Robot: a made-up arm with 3 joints. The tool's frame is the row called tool.
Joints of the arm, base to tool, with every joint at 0 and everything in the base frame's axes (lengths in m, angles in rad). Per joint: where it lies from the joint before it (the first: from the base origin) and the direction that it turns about. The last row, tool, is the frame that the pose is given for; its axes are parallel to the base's.
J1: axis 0 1 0 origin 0.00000 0.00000 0.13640
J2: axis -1 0 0 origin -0.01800 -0.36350 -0.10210
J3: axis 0 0 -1 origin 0.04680 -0.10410 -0.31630
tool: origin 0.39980 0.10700 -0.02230
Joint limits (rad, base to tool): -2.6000..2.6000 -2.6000..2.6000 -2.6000..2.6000
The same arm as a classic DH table. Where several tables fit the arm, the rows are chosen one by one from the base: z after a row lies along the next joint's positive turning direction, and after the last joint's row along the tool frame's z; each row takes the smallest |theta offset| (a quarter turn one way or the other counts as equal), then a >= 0, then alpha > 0; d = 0 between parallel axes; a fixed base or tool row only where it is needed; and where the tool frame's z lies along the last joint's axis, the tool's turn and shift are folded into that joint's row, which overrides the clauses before.
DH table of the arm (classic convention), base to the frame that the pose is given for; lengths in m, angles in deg. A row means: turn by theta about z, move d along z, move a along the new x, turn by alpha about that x. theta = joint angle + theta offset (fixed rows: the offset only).
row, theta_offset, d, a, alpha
base (fixed), 0, 0.1364, 0, -90
J1, 90, -0.3635, 0.1021, -90
J2, 90, -0.0288, 0.1041, 90
J3, 75.02, 0, -0.4139, 180
tool (fixed), 165.02, -0.3386, 0, 0
Joint limits (deg, base to tool): -148.97..148.97 -148.97..148.97 -148.97..148.97

